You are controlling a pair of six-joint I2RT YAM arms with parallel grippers.
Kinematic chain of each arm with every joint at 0, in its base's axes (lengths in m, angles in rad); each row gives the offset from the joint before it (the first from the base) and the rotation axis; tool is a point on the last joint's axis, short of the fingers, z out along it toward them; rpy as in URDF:
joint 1: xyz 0 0 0.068 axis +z
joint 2: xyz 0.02 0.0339 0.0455 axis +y
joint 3: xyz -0.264 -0.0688 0 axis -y
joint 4: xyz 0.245 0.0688 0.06 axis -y
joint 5: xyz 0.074 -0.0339 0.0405 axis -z
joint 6: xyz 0.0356 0 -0.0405 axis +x
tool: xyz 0 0 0 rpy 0 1.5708 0
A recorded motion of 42 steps. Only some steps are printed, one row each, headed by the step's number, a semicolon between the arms.
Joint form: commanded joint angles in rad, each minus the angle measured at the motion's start. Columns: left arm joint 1, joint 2, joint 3, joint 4, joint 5, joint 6; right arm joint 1, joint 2, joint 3, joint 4, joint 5, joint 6.
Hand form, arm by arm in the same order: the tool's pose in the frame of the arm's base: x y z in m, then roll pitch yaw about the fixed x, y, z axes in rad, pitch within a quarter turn. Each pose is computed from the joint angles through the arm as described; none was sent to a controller.
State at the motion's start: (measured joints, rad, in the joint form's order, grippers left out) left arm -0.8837 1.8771 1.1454 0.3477 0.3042 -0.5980; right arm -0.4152 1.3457 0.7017 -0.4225 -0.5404 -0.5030
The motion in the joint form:
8: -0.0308 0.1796 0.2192 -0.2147 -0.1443 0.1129; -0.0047 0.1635 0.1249 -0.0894 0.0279 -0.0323
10: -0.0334 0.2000 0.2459 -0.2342 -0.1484 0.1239; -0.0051 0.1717 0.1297 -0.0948 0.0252 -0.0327
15: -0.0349 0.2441 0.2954 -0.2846 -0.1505 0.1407; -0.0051 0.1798 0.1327 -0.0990 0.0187 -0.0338
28: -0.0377 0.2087 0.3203 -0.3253 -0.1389 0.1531; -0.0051 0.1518 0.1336 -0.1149 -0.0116 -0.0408
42: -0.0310 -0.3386 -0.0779 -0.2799 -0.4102 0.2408; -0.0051 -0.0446 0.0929 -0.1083 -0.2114 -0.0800
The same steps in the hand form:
8: 0.2779 -0.3701 0.1789 -2.4101 0.7903 2.9403; 0.2539 -0.0943 0.1713 2.8941 0.5808 -3.0008
10: 0.2799 -0.3744 0.1765 -2.4330 0.7889 2.9191; 0.2548 -0.0946 0.1704 2.8862 0.5748 -3.0042
15: 0.2841 -0.3811 0.1678 -2.4864 0.7650 2.8725; 0.2554 -0.0947 0.1691 2.8749 0.5704 -3.0071
28: 0.2823 -0.3814 0.1883 -2.4721 0.7843 2.8633; 0.2529 -0.0926 0.1763 2.8589 0.5983 -2.9996
42: 0.2212 -0.2811 0.2767 -2.5145 1.0681 3.0330; 0.2326 -0.0773 0.2155 2.8180 0.8455 -2.9106

